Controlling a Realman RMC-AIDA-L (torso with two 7-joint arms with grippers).
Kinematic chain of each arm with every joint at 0, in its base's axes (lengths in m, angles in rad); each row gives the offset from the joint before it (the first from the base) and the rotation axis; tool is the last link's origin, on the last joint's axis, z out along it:
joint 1: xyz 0 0 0.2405 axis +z
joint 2: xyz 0 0 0 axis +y
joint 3: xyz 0 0 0.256 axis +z
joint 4: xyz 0 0 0 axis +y
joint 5: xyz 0 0 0.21 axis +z
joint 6: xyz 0 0 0 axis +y
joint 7: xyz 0 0 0.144 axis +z
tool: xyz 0 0 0
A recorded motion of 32 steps. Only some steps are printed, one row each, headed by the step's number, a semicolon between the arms.
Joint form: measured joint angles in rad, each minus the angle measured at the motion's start. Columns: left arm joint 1, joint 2, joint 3, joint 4, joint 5, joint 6, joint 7; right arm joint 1, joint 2, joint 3, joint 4, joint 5, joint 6, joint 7.
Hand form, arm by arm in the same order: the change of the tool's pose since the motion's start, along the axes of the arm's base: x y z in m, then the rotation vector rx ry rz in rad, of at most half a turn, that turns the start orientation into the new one. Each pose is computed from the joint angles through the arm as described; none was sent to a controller.
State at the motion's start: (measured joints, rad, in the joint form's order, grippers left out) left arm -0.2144 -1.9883 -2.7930 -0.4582 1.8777 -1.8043 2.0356; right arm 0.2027 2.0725 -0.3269 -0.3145 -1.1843 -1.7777 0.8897
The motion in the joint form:
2: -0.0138 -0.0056 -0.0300 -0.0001 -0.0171 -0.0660 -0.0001; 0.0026 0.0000 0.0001 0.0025 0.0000 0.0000 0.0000
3: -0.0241 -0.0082 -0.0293 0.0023 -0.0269 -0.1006 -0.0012; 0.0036 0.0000 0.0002 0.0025 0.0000 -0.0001 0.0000
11: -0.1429 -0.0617 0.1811 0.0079 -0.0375 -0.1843 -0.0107; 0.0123 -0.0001 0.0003 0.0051 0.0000 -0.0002 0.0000
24: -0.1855 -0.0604 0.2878 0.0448 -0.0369 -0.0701 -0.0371; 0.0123 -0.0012 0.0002 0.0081 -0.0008 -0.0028 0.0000
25: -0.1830 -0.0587 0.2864 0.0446 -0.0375 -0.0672 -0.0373; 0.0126 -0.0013 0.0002 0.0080 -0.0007 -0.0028 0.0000
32: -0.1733 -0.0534 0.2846 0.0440 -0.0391 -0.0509 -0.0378; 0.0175 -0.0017 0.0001 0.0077 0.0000 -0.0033 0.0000
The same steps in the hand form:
2: 0.0108 0.0012 0.0049 0.0272 -0.0522 -0.0562; -0.0005 0.0008 -0.0004 -0.0008 0.0023 0.0018
3: 0.0178 0.0022 0.0053 0.0262 -0.0789 -0.0943; -0.0008 0.0011 -0.0004 -0.0007 0.0023 0.0029
11: 0.0745 0.0202 -0.0357 -0.2001 -0.1480 -0.3534; -0.0027 0.0040 -0.0008 -0.0014 0.0045 0.0109
24: 0.0788 0.0340 -0.0580 -0.2979 -0.0924 -0.3163; -0.0028 0.0038 -0.0010 -0.0025 0.0058 0.0128
25: 0.0776 0.0339 -0.0573 -0.2947 -0.0900 -0.3109; -0.0029 0.0039 -0.0009 -0.0024 0.0056 0.0131
32: 0.0725 0.0337 -0.0558 -0.2850 -0.0775 -0.2877; -0.0040 0.0055 -0.0006 -0.0015 0.0051 0.0185

